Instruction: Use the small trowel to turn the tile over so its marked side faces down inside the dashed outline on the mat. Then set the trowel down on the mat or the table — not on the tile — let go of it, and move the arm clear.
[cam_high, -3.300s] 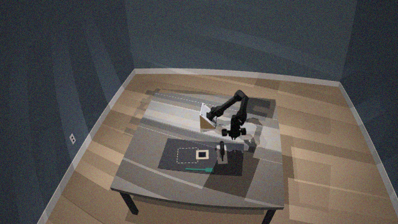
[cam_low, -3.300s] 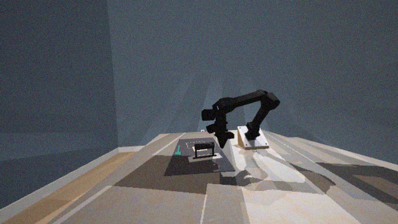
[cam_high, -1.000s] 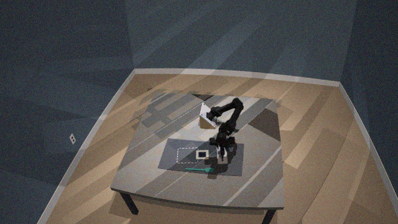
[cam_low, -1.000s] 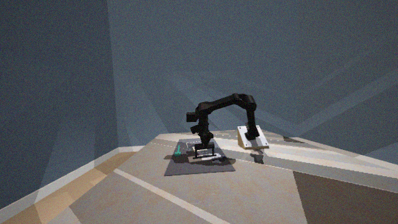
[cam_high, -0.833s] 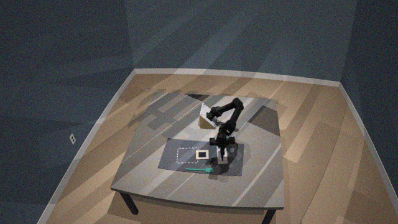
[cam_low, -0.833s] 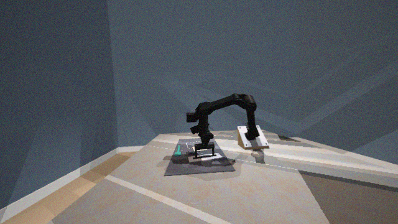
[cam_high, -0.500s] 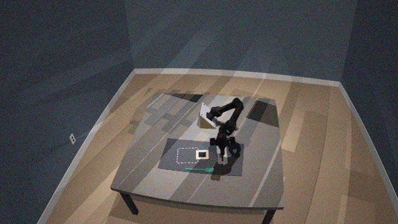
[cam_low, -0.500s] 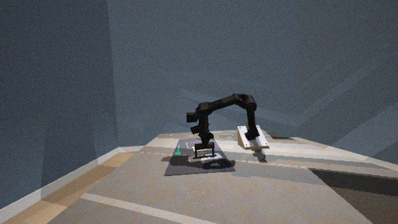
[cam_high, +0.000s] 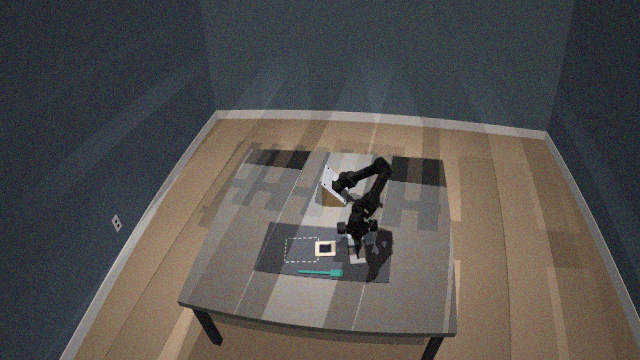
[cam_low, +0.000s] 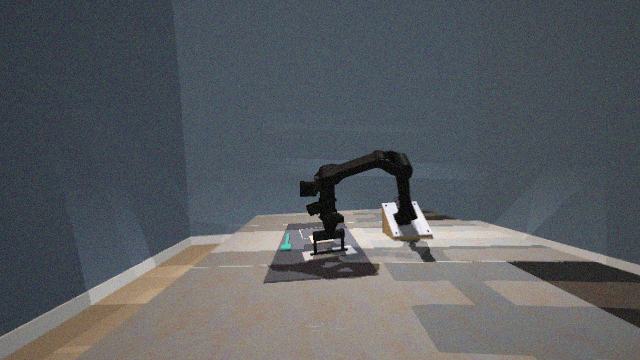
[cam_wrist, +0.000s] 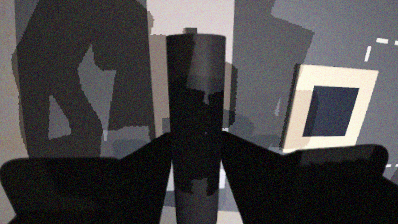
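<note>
The tile is 150 mm to the right of my gripper tip, 60 mm below it and 10 mm ahead of it. Round my gripper tip: dark mat (150 mm to the right, 80 mm below, 20 mm ahead); teal bar (160 mm ahead, 140 mm to the right, 60 mm below).
</note>
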